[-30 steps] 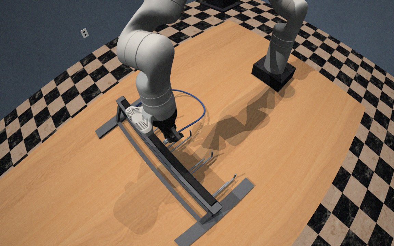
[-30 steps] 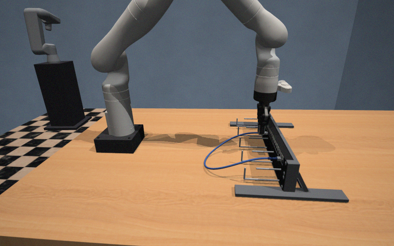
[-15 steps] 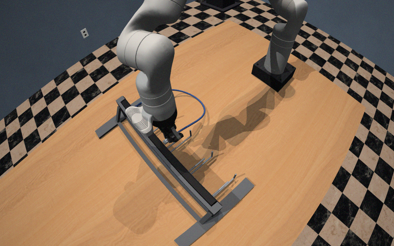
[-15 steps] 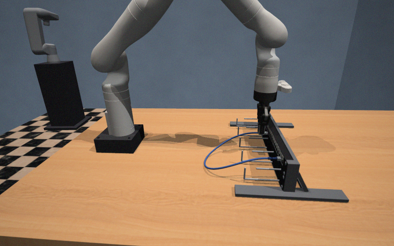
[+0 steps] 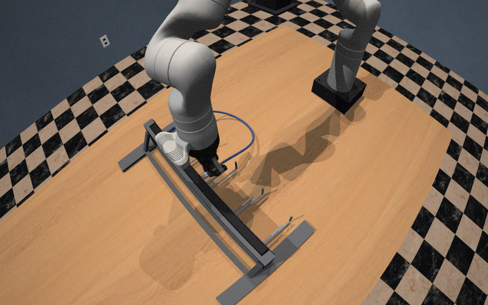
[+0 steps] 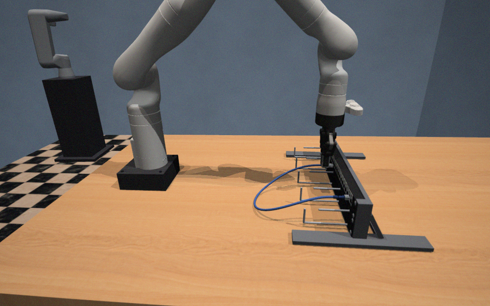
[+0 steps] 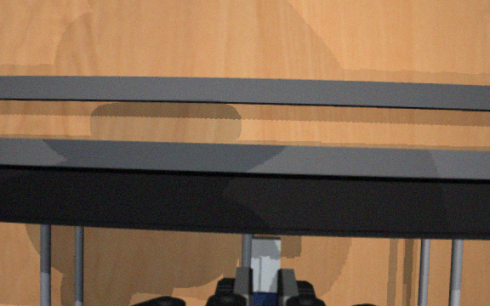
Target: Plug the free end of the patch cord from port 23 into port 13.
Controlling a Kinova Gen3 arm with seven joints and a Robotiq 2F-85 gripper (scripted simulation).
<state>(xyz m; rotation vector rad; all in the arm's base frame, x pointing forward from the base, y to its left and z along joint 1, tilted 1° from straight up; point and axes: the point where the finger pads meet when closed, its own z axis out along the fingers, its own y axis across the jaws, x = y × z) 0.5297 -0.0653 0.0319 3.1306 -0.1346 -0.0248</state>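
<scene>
Now: hand 10 mm short of the plug and 10 mm above it.
</scene>
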